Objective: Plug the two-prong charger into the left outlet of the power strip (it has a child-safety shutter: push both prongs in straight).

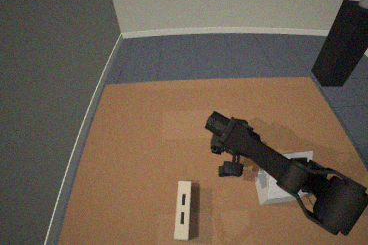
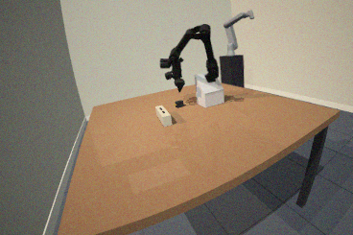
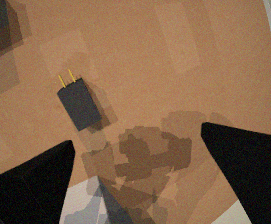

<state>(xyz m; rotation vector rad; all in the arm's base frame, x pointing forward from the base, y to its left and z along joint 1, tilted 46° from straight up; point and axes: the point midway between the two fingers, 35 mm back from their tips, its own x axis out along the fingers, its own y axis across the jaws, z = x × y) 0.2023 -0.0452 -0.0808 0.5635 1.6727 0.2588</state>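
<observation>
Now: the dark two-prong charger 3 cm ahead of my gripper tip, 3 cm to the left of it and 10 cm below it.
</observation>
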